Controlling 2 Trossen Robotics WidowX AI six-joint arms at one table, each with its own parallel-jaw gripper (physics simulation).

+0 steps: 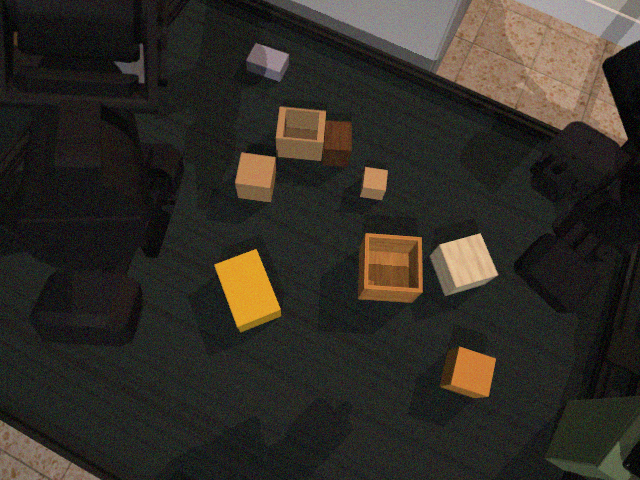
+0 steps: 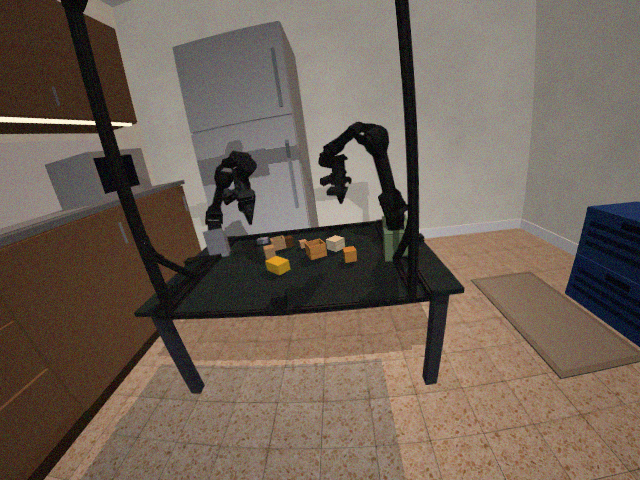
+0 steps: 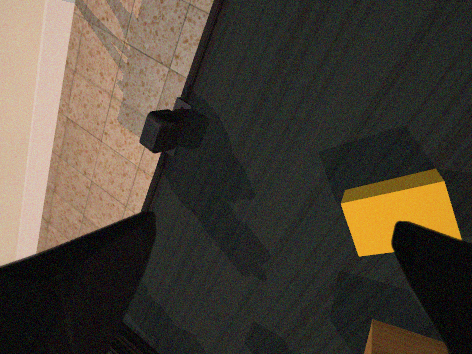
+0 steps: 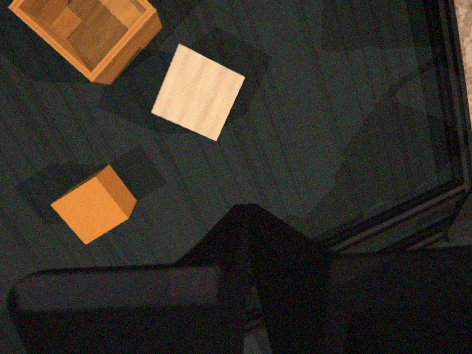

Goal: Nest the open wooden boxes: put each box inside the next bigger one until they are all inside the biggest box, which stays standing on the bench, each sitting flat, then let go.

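Frame: origin at the left arm's base, x ahead, y left, z up, level; millimetres.
Where they show: left gripper, fingertip midpoint: [image 1: 140, 295] [image 2: 251, 222] [image 3: 273, 227]; right gripper, fingertip midpoint: [image 1: 561, 236] [image 2: 341, 203] [image 4: 245, 215]; left arm's base, link origin: [image 2: 214, 233]; right arm's base, link origin: [image 2: 395, 224].
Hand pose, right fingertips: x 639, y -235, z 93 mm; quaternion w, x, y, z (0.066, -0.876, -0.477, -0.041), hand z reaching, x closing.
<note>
Each offset is from my right fingertips to the top centre of the thing. Level surfaces: height alone.
Two open wooden boxes stand upright and apart on the dark bench @[dz -218 mm] [image 1: 318, 410] [image 2: 347, 286]. The bigger, orange-brown box @[dx -146, dy -14, dz -156 mm] [image 1: 366, 267] [image 2: 316, 250] [image 4: 126, 53] is near the middle. The smaller, pale tan box @[dx -315, dy +168, dz -163 mm] [image 1: 300, 149] [image 2: 279, 243] is farther back, touching a dark brown block @[dx -258, dy +167, dz -168 mm] [image 1: 337, 143]. Both look empty. My left gripper [image 2: 249, 211] [image 3: 248, 260] is open and empty, high above the bench's left side near the yellow block @[dx -328, dy -87, dz -173 mm] [image 1: 247, 290] [image 3: 375, 221]. My right gripper [image 2: 339, 192] [image 4: 250, 211] is shut on nothing, high above the bench right of the bigger box.
Solid blocks lie around: a tan cube @[dx -361, dy +80, dz -168 mm] [image 1: 255, 176], a small tan cube @[dx -190, dy +118, dz -184 mm] [image 1: 373, 183], a cream cube @[dx -43, dy +18, dz -167 mm] [image 1: 464, 263] [image 4: 197, 92] beside the bigger box, an orange cube @[dx -19, dy -130, dz -168 mm] [image 1: 469, 371] [image 4: 92, 205] and a lavender block @[dx -402, dy +299, dz -193 mm] [image 1: 267, 62]. A black clamp [image 3: 168, 128] sits on the bench edge.
</note>
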